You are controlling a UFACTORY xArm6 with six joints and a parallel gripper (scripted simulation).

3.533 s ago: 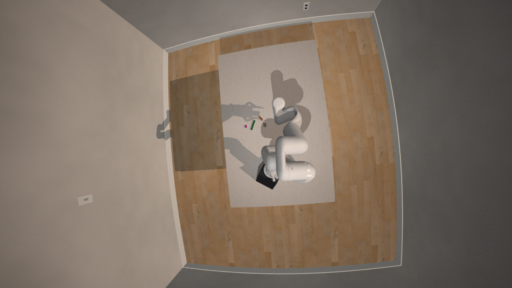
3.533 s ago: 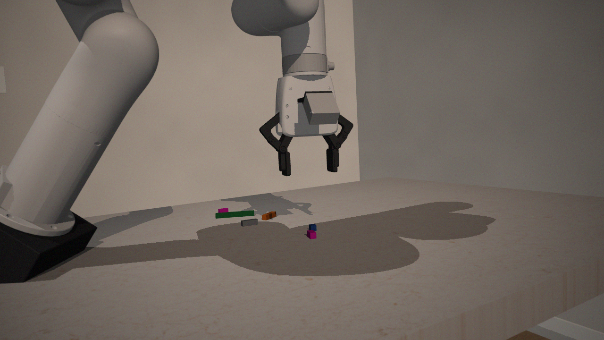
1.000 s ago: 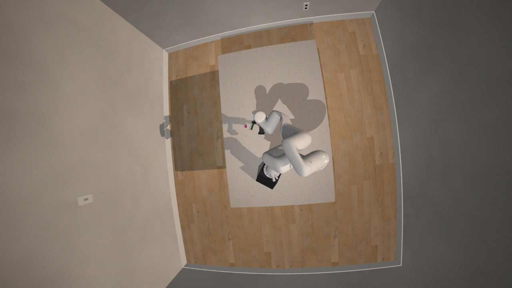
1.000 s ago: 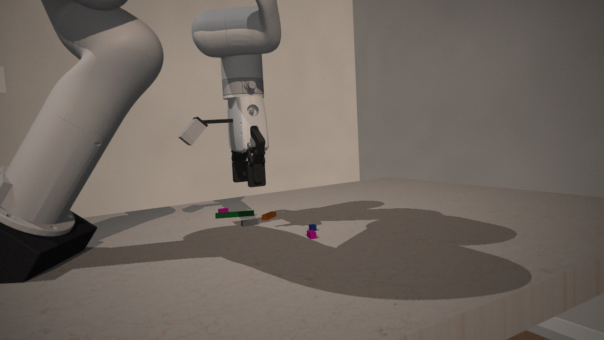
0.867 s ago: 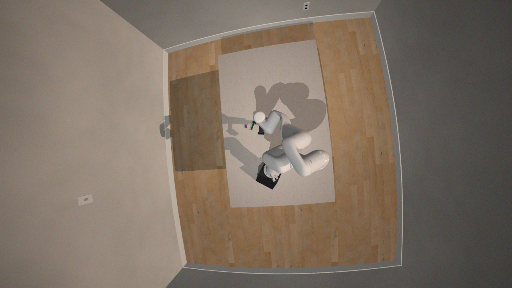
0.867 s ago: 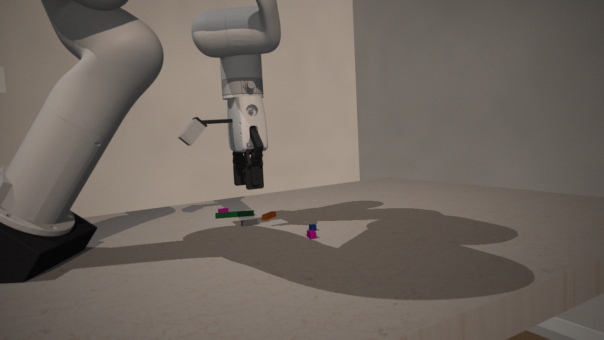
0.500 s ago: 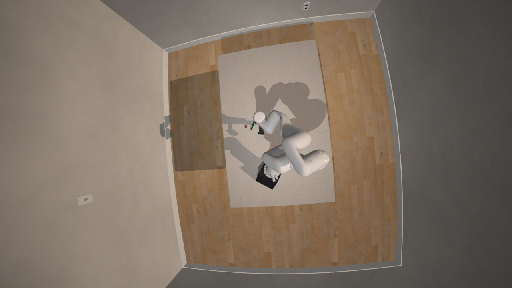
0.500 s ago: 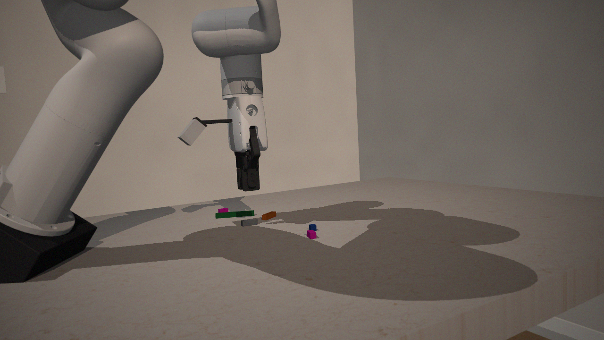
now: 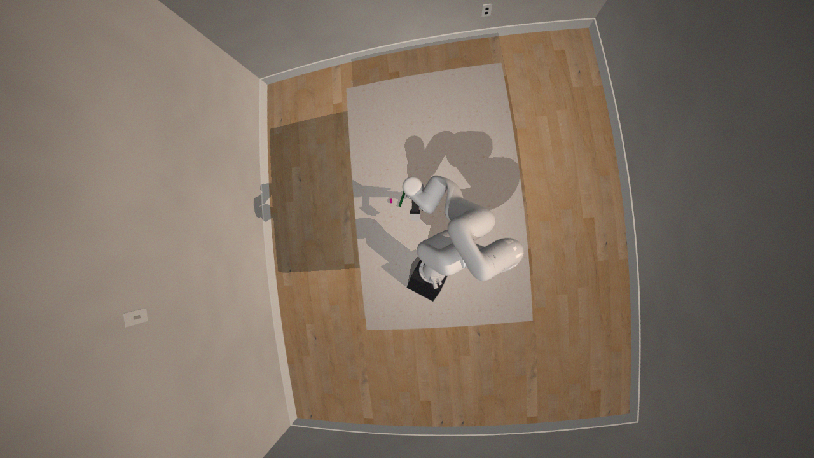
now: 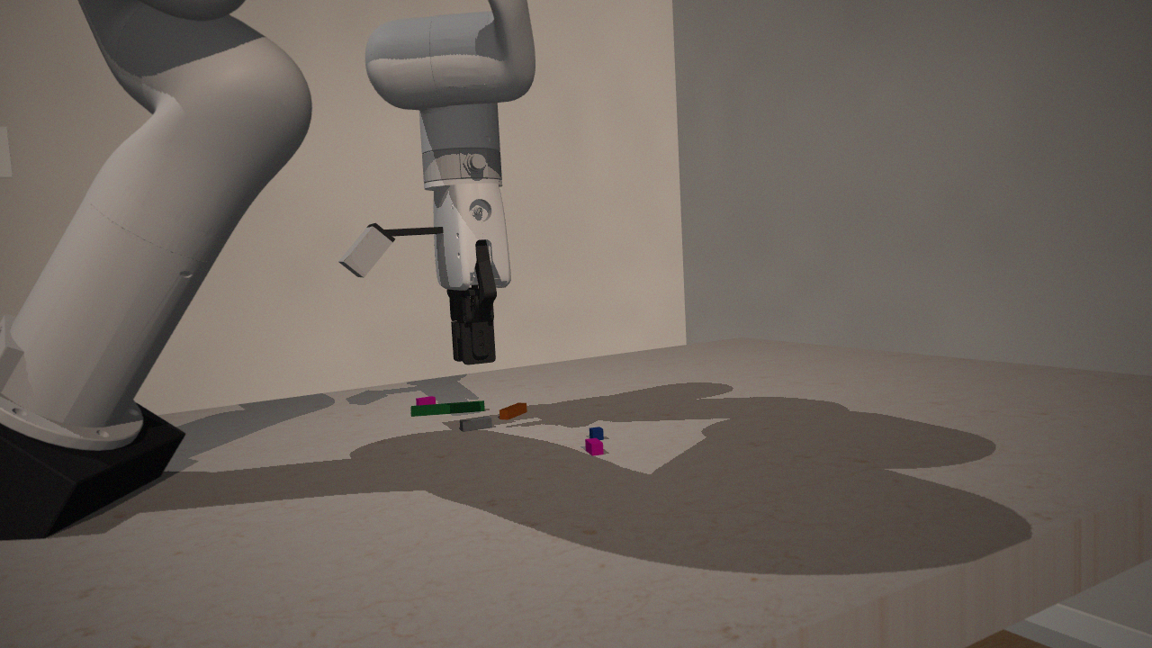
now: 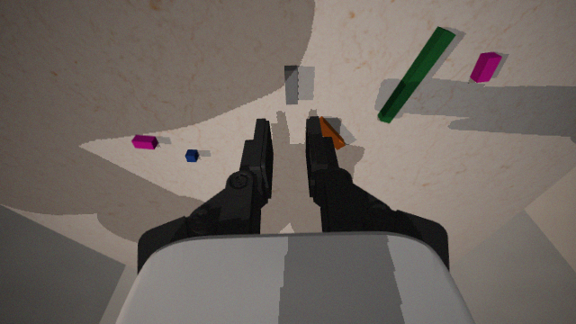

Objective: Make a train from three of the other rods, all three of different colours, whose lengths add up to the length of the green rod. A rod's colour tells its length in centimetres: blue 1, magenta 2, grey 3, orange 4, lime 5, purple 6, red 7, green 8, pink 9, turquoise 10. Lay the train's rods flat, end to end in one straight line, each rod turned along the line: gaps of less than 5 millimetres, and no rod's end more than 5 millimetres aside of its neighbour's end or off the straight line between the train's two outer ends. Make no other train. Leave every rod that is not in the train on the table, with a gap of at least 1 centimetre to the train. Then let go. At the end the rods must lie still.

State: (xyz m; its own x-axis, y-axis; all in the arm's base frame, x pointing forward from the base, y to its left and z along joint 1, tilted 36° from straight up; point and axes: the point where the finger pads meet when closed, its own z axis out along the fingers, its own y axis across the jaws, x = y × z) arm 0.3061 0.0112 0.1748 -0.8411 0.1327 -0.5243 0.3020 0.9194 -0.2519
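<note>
The grey rod lies 8 cm below my hand. Also, from my hand: green rod 10 cm to the left, 8 cm below, 3 cm ahead; then blue rod 13 cm to the right, 8 cm below, 3 cm ahead; then orange rod 8 cm below, 6 cm ahead, 2 cm to the left.
</note>
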